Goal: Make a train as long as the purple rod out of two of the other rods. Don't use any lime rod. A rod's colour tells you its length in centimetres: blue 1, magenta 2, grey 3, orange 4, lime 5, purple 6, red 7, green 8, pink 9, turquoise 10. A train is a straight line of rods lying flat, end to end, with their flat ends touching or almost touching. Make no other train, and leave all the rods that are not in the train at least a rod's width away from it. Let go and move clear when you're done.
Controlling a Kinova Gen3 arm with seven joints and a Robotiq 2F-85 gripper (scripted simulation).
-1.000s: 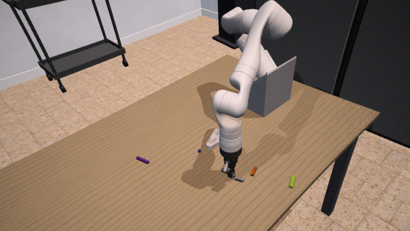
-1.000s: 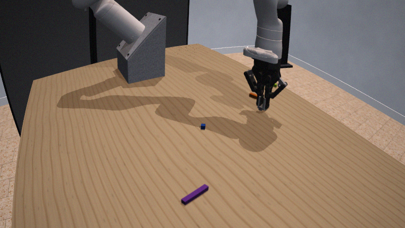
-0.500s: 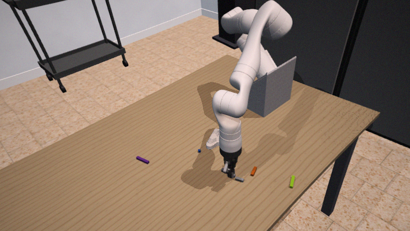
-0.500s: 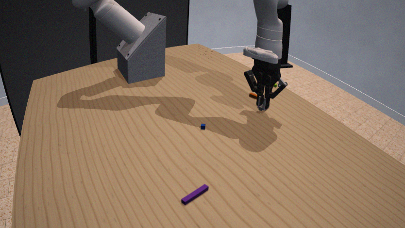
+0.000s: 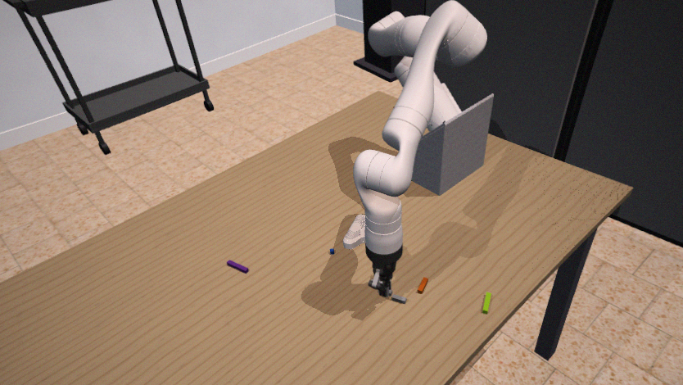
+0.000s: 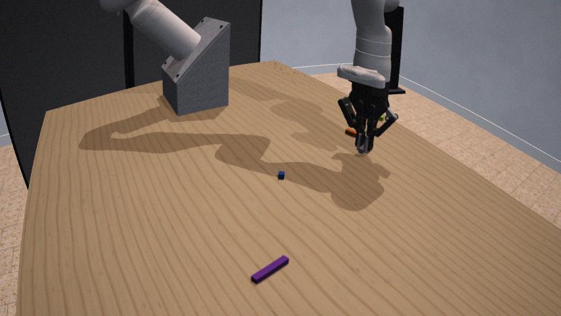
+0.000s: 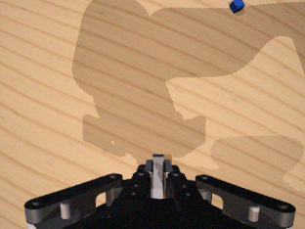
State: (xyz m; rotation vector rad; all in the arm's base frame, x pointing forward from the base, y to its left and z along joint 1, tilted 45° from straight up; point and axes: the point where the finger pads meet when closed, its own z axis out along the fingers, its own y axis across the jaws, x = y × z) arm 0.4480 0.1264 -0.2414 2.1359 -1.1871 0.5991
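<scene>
Right now my hand is 80 mm past the orange rod, 30 mm to the right of it and 30 mm above it. From my hand the other things lie so: lime rod: 150 mm to the left, 150 mm behind, 30 mm below; purple rod: 290 mm to the right, 220 mm ahead, 30 mm below; blue rod: 190 mm to the right, 30 mm below, 10 mm ahead.
</scene>
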